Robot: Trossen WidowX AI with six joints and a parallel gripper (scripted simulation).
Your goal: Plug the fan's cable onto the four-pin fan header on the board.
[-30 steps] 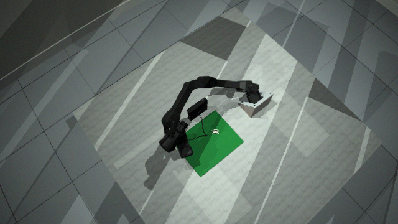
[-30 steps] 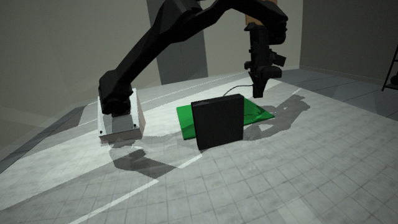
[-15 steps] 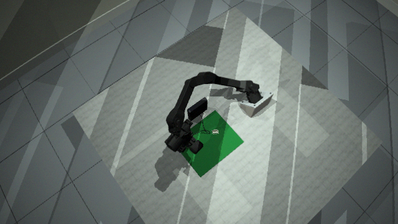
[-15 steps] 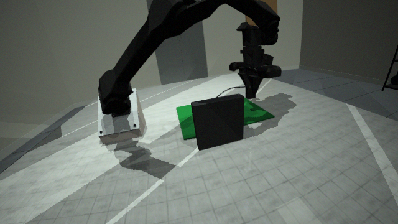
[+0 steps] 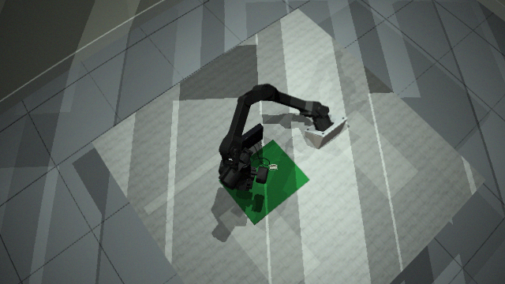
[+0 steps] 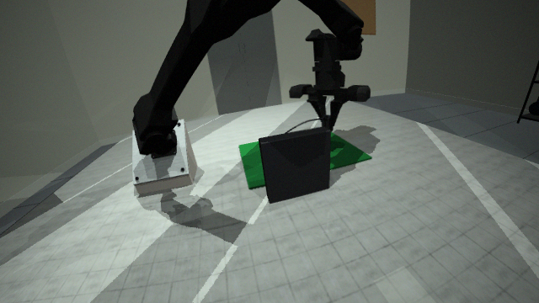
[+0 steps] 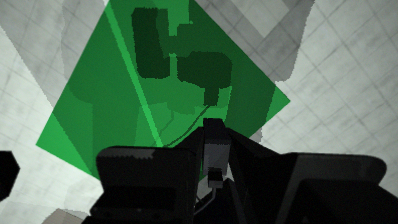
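My gripper tip is 14 cm past the white four-pin fan header, 7 cm above it and 2 cm to the right of it. From my gripper tip the other things lie so: green board 9 cm below, 7 cm behind, 4 cm to the left; black fan 13 cm behind, 12 cm to the right, 1 cm below; black plug 1 cm behind, 1 cm above.
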